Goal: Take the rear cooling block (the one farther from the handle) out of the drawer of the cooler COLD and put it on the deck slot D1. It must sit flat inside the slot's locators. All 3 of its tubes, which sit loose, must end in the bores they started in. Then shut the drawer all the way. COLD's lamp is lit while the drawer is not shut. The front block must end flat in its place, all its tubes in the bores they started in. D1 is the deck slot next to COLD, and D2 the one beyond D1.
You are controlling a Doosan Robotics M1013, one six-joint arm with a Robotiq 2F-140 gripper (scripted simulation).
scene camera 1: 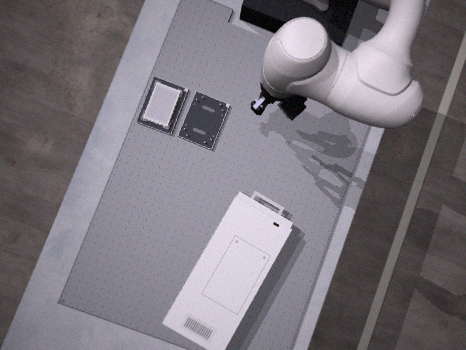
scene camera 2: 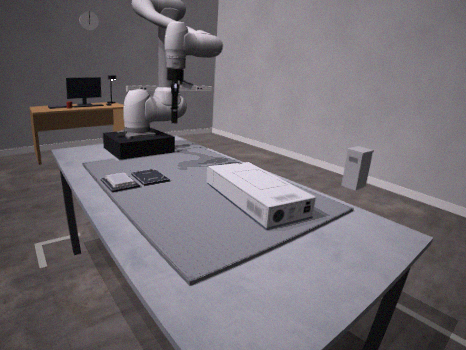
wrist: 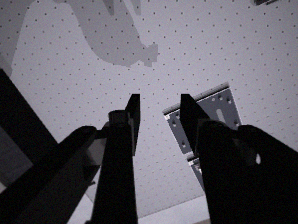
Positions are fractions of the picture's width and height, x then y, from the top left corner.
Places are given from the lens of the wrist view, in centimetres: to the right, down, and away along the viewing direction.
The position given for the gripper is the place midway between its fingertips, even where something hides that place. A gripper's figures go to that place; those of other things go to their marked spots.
gripper (wrist: 0.54, 0.48): 1, 0, 17
deck slot D1 (wrist: 0.77, 0.50): 19, 0, 41
perforated grey mat (wrist: 0.26, 0.31): -16, -10, 39
